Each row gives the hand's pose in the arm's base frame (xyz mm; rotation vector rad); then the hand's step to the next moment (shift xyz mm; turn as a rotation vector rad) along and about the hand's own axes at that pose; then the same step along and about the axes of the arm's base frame.
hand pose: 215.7 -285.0 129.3 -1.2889 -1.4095 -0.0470
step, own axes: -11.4 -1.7 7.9 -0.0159 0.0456 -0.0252
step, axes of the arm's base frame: -9.6 -2.8 -9.8 0.0439 -0.0089 -0.0309
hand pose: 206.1 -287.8 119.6 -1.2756 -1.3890 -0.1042
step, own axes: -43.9 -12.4 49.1 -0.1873 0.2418 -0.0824
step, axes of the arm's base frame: -53.2 2.9 -40.7 0.1703 -0.0735 -0.2568
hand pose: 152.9 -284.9 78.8 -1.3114 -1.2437 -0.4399
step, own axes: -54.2 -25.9 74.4 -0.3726 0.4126 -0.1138
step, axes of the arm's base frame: -72.5 37.3 -50.0 0.2603 -0.1220 -0.4893
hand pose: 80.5 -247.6 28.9 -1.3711 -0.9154 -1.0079
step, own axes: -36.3 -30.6 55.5 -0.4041 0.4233 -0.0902
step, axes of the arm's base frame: -37.5 58.1 -23.4 0.2614 -0.0979 -0.5222
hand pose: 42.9 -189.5 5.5 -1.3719 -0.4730 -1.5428
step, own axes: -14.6 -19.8 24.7 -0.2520 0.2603 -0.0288
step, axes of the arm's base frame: -5.4 34.4 -0.1 0.1744 -0.0374 -0.3167
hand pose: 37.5 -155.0 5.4 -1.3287 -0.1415 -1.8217
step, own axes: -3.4 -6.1 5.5 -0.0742 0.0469 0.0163
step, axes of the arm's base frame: 0.1 8.7 1.8 0.0491 0.0210 -0.0716
